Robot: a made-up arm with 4 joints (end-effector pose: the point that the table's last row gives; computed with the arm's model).
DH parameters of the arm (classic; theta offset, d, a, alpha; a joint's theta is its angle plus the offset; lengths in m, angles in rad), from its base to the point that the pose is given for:
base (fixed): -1.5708 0.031 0 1.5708
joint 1: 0 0.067 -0.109 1.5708
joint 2: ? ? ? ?
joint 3: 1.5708 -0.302 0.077 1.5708
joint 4: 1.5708 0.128 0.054 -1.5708
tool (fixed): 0 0.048 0 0
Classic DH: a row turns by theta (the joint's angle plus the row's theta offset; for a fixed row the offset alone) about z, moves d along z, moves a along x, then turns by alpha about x.
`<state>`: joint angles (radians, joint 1 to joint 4).
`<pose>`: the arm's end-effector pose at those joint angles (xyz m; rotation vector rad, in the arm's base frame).
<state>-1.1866 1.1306 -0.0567 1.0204</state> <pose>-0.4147 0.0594 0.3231 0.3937 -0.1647 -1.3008</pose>
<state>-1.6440 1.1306 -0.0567 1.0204</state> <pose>-0.4147 -0.0757 0.3193 0.7818 0.1376 -1.3349</pose>
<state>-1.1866 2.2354 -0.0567 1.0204</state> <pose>-0.0588 0.1379 0.5171 -0.3565 0.6464 -1.7596</pose>
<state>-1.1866 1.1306 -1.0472 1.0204</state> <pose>-0.3613 -0.0299 0.3863 -0.1280 0.0177 -0.4721</pose>
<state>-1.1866 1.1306 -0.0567 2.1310</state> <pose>-0.4415 0.1253 0.3504 -0.3732 -1.0886 -1.3953</pose>
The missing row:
joint 2: 0 -0.053 0.108 1.5708
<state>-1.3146 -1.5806 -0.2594 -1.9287</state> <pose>0.2044 0.0103 -0.1416 -0.4578 0.4631 1.2562</pose>
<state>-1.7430 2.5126 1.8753 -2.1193</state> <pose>0.2090 -0.0136 0.2532 3.0252 -0.2932 -0.6270</pose>
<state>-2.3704 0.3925 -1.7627 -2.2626</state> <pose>-0.4317 -0.1522 -0.1099 0.1118 2.5138 0.8335</pose>
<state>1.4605 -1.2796 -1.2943 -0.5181</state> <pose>0.0607 0.1394 0.2182 -2.6444 0.2530 1.0812</pose>
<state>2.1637 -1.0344 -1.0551 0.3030</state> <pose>-0.0440 0.2490 0.1198 -2.4884 0.8209 1.7108</pose>
